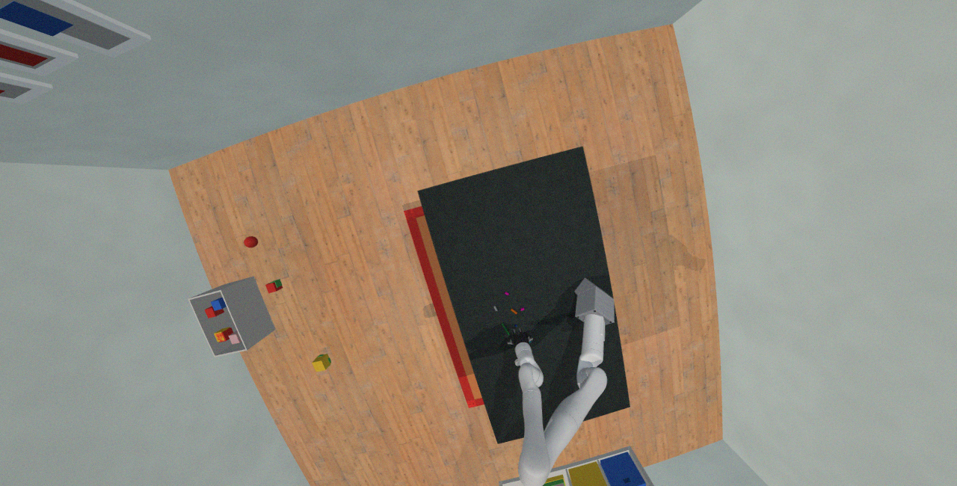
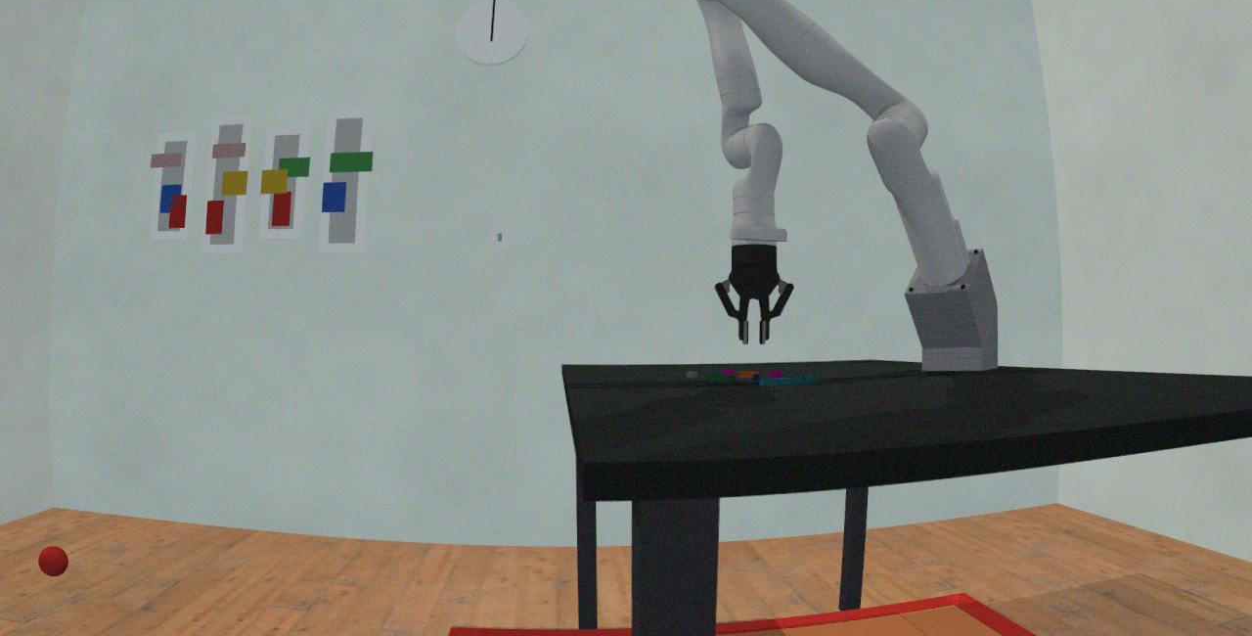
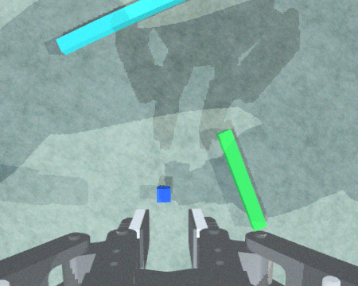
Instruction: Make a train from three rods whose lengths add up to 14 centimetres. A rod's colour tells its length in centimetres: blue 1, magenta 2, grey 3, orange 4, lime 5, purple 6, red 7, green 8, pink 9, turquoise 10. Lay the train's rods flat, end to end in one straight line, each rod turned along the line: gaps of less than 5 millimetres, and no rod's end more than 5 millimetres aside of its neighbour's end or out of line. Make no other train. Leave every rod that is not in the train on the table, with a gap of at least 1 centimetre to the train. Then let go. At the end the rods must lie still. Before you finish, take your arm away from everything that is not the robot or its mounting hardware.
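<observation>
Now: hand 1 cm to the right of the small blue rod and 7 cm above it. Round my hand: green rod 6 cm ahead, 1 cm to the left, 7 cm below; turquoise rod 2 cm behind, 14 cm to the left, 7 cm below; orange rod 1 cm behind, 8 cm to the right, 7 cm below.
</observation>
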